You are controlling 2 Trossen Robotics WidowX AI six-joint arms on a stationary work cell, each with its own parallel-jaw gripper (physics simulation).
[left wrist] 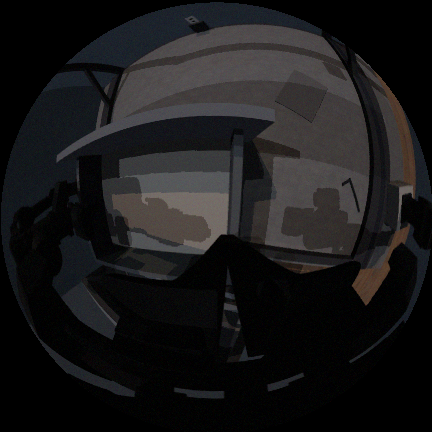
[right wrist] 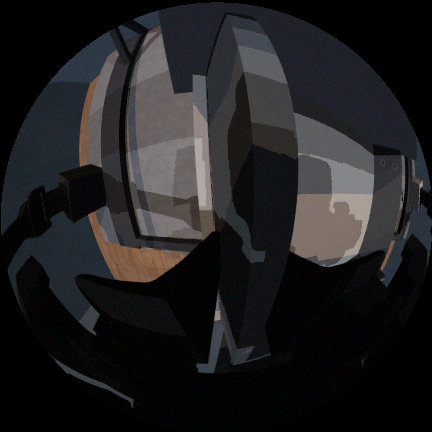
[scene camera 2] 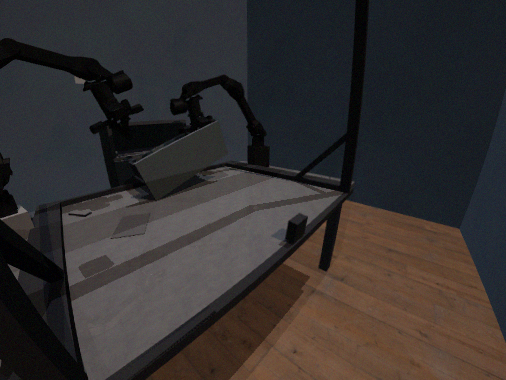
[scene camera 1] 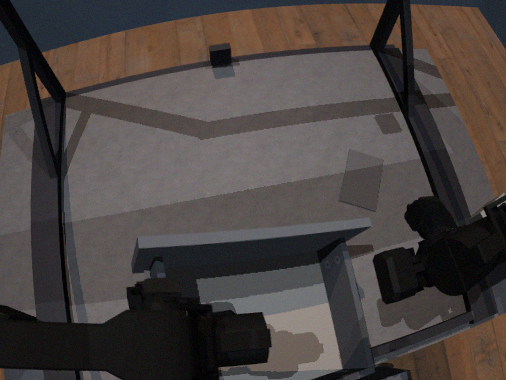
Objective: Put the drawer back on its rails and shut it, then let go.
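Pixels of known places: left gripper, between the fingertips: (left wrist: 226, 240) (scene camera 2: 129, 140); right gripper, between the fingertips: (left wrist: 96, 205) (right wrist: 231, 236); left arm's base, origin of its link: (left wrist: 406, 207) (scene camera 2: 1, 214); right arm's base, origin of its link: (left wrist: 76, 186) (right wrist: 63, 196) (scene camera 2: 258, 145).
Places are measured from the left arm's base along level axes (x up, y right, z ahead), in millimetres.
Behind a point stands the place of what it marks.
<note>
The grey drawer (scene camera 1: 251, 235) @[z 534, x 149, y 229 mm] (scene camera 2: 180, 158) @[z 493, x 68, y 224 mm] (left wrist: 169, 120) @[z 438, x 105, y 190 mm] is tilted, its front panel leaning down toward the table, its back end at the dark cabinet (scene camera 2: 153, 132) @[z 784, x 155, y -288 mm]. My right gripper (scene camera 1: 155, 279) (scene camera 2: 196, 121) (right wrist: 231, 236) @[z 716, x 98, y 151 mm] is shut on the drawer's side wall (right wrist: 250, 120), which runs up between its fingers in the right wrist view. My left gripper (scene camera 1: 387, 275) @[z 393, x 149, y 71 mm] (scene camera 2: 110, 121) (left wrist: 226, 240) @[z 393, x 149, y 71 mm] is shut and empty. It hangs beside the drawer's other side wall (scene camera 1: 343, 301) @[z 432, x 15, y 71 mm] (left wrist: 236, 181) @[z 405, x 42, y 102 mm], apart from it.
A flat grey plate (scene camera 1: 362, 180) @[z 232, x -69, y 263 mm] (scene camera 2: 131, 225) @[z 223, x -69, y 270 mm] lies on the table in front of the drawer. A small black cube (scene camera 1: 220, 54) @[z 362, x -29, y 685 mm] (scene camera 2: 295, 228) @[z 331, x -26, y 697 mm] stands at the far table edge. Black frame posts (scene camera 1: 407, 56) @[z -5, x 56, y 440 mm] (scene camera 2: 353, 94) @[z 762, x 303, y 802 mm] rise at the table's side.
</note>
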